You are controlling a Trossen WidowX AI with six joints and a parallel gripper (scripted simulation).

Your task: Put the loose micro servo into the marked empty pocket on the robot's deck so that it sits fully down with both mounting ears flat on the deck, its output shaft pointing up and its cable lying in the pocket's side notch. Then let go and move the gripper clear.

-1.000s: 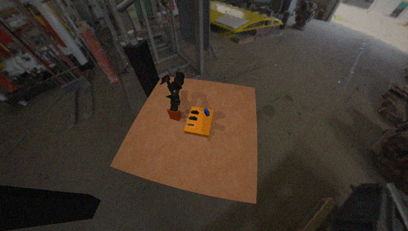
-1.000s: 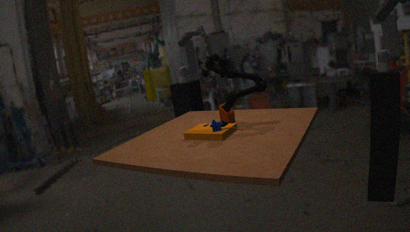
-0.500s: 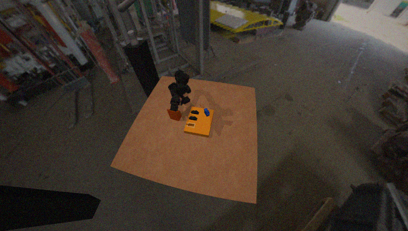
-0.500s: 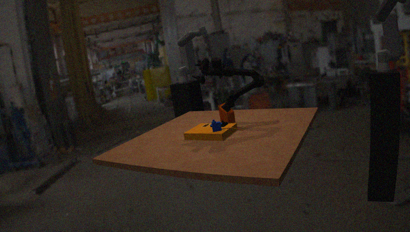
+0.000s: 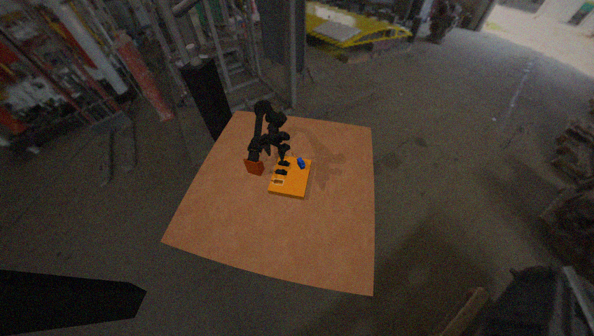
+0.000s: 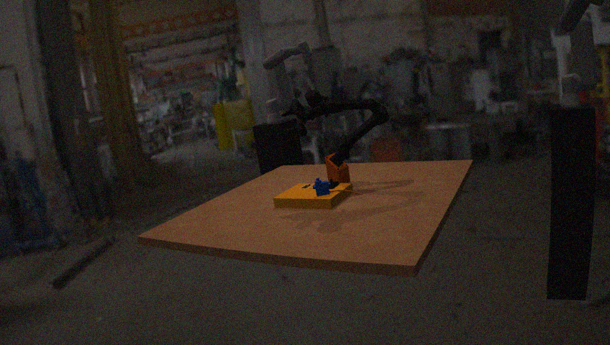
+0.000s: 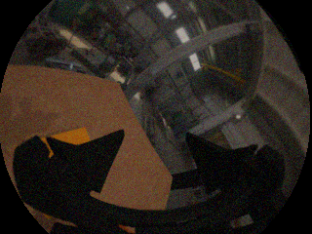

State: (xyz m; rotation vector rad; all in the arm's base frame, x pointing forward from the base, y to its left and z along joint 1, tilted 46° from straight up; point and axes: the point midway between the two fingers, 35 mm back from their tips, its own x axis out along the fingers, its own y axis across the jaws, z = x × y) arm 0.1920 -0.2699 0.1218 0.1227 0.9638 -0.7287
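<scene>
Now: the deck 350 mm below my gripper tip, 130 mm to the left of it and 70 mm ahead of it.
</scene>
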